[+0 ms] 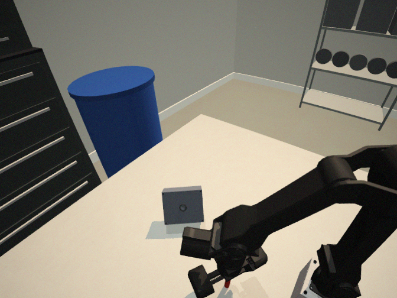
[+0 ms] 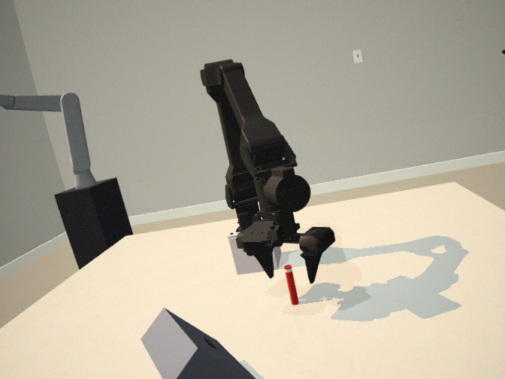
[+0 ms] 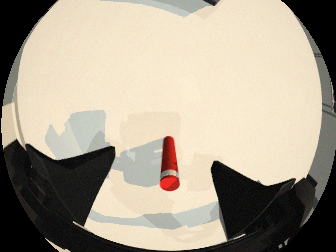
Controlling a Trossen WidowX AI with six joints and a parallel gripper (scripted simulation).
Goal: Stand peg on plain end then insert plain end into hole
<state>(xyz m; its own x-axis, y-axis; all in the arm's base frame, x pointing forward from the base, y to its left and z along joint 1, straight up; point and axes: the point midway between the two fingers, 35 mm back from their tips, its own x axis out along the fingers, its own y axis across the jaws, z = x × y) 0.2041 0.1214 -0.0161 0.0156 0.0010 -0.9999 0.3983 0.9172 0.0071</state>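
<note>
Now: gripper tip 1 cm past the red peg. Round my gripper tip: grey sloped panel 24 cm ahead, 9 cm to the right, 2 cm above.
</note>
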